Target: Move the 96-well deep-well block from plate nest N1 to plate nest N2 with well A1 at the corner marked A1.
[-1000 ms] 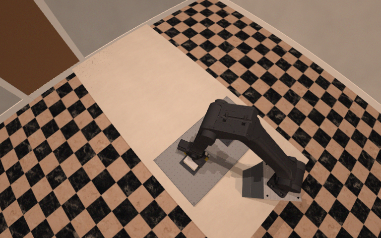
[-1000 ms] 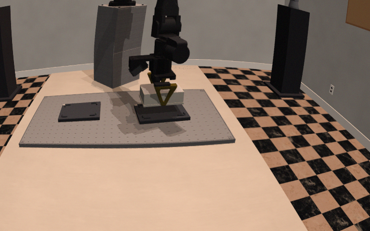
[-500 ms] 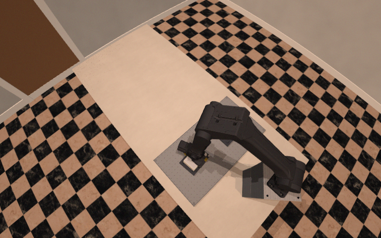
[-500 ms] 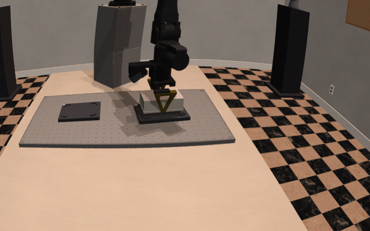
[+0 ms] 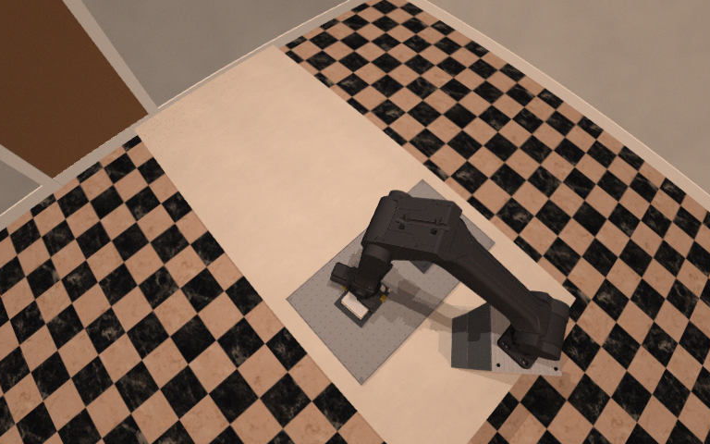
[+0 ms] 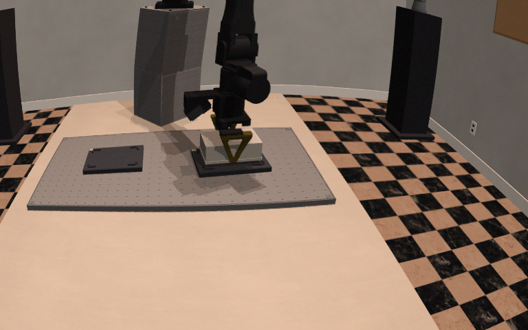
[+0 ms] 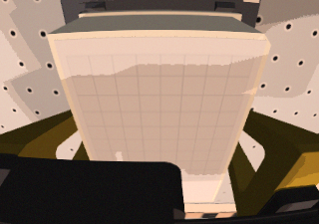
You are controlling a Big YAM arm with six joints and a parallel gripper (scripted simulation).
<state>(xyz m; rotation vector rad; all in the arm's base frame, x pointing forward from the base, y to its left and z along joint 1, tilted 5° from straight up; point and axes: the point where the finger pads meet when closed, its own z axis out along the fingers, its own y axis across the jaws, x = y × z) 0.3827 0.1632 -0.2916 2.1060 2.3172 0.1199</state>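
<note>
Now: hand 10 mm below the white 96-well deep-well block. The rest, counted from my hand: dark plate nest N2: 20 mm below; then dark plate nest N1: 290 mm to the right, 30 mm behind, 20 mm below.
</note>
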